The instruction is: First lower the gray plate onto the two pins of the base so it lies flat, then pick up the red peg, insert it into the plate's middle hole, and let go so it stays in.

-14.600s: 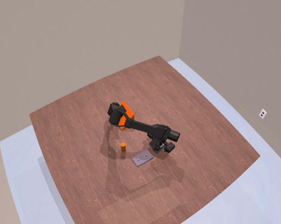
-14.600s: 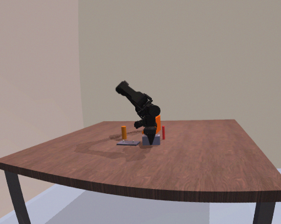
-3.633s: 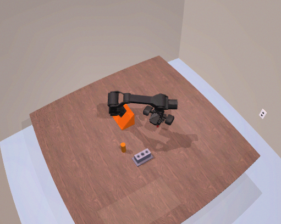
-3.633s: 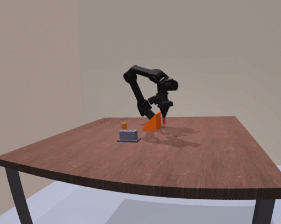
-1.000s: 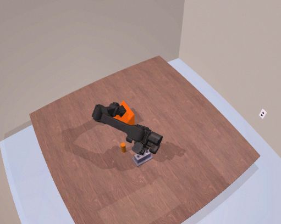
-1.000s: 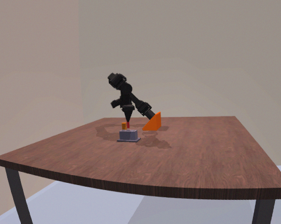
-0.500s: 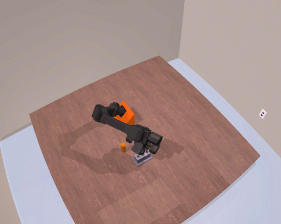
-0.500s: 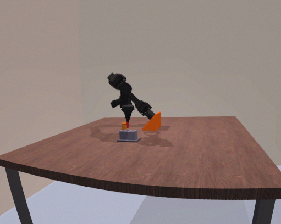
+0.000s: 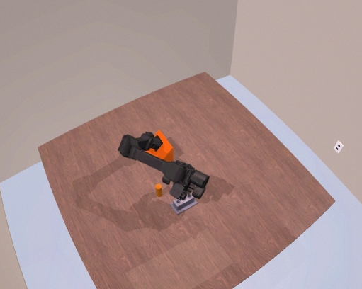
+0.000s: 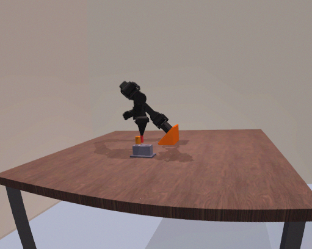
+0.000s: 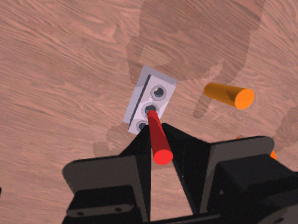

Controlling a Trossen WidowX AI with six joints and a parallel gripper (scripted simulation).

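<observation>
Now: the gray plate 6 cm below my gripper tip. Round my gripper tip: red peg (right at my gripper tip); then base (10 cm below); then orange cylinder (11 cm behind, 7 cm to the right, 7 cm below).
</observation>
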